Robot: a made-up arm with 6 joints. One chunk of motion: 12 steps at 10 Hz.
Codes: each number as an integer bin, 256 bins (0 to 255) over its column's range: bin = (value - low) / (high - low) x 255, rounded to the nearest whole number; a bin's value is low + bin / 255 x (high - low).
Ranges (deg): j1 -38..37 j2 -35..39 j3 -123..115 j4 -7..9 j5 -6..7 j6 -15..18
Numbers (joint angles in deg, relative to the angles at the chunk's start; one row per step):
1: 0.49 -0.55 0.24 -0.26 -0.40 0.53
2: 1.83 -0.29 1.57 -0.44 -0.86 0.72
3: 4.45 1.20 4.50 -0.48 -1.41 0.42
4: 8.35 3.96 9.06 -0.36 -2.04 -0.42
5: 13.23 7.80 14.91 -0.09 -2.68 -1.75
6: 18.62 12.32 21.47 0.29 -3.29 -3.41
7: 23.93 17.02 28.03 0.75 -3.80 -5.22
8: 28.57 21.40 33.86 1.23 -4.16 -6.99
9: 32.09 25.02 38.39 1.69 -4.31 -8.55
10: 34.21 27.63 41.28 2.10 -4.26 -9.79
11: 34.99 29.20 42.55 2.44 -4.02 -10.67
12: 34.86 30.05 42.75 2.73 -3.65 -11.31
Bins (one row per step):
1: 131 119 132 107 110 120
2: 135 120 133 105 101 121
3: 144 125 137 104 90 119
4: 158 134 141 106 78 113
5: 174 147 148 110 65 102
6: 193 163 155 116 53 90
7: 211 179 162 124 43 76
8: 226 194 168 131 36 62
9: 238 207 173 138 33 50
10: 246 216 176 145 34 40
11: 248 221 177 150 39 33
12: 248 224 178 155 46 29

